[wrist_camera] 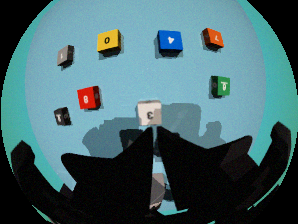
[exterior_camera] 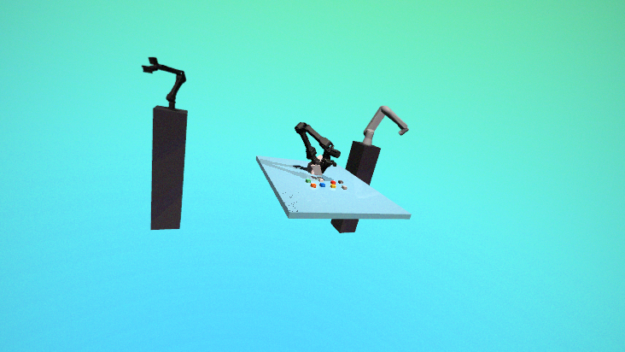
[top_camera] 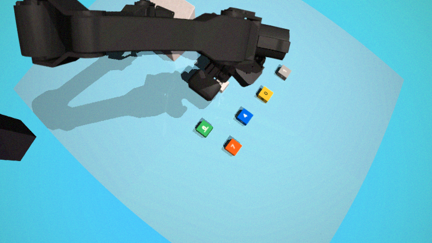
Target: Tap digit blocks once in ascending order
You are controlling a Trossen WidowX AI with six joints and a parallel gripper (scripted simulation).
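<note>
Right now the white block is 6 cm below my gripper tip. Round my gripper tip: yellow block 12 cm ahead, 5 cm to the left, 6 cm below; then red block 4 cm ahead, 10 cm to the left, 6 cm below; then blue block 10 cm ahead, 4 cm to the right, 6 cm below.
</note>
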